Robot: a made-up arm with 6 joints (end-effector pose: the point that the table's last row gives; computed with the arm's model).
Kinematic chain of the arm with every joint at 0, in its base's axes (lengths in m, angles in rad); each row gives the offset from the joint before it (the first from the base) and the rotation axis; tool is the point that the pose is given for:
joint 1: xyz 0 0 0.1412 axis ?
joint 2: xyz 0 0.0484 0 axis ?
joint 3: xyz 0 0 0.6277 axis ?
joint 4: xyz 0 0 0.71 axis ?
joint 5: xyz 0 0 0 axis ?
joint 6: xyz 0 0 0.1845 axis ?
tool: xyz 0 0 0
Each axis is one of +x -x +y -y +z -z.
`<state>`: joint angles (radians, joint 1 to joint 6).
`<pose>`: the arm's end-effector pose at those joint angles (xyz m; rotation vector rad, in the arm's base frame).
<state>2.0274 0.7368 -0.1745 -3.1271 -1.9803 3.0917</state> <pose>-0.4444 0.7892 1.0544 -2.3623 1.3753 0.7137</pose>
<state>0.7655 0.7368 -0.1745 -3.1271 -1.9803 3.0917</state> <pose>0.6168 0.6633 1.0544 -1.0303 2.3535 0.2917</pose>
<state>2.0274 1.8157 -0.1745 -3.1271 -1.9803 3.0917</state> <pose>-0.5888 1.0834 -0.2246 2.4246 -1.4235 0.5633</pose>
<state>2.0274 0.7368 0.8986 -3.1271 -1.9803 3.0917</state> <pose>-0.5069 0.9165 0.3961 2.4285 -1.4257 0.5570</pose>
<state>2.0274 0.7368 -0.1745 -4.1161 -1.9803 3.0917</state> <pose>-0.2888 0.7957 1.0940 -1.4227 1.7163 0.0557</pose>
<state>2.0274 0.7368 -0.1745 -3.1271 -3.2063 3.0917</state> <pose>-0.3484 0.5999 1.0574 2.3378 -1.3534 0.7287</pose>
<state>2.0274 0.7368 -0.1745 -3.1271 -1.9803 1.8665</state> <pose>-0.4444 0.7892 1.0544 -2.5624 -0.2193 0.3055</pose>
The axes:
joint 1: +z
joint 2: +y
joint 3: +y
joint 4: +z
joint 5: +y
joint 6: +z

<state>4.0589 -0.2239 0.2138 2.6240 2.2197 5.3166</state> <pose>0.2622 0.1432 1.3504 -1.4206 1.7410 -0.3140</pose>
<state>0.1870 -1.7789 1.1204 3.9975 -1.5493 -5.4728</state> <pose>-0.9737 0.0068 0.6502 -1.1488 -0.5488 -1.4910</pose>
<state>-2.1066 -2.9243 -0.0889 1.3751 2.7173 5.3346</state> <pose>0.2177 0.1259 -1.0072 0.4851 0.0014 1.8490</pose>
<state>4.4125 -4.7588 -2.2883 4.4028 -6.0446 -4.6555</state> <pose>0.0059 -0.0042 0.8033 -0.5358 -0.8658 -1.8842</pose>
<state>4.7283 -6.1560 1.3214 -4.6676 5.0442 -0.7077</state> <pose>-0.1124 -0.8468 0.8500 1.6686 -0.5553 -1.3732</pose>
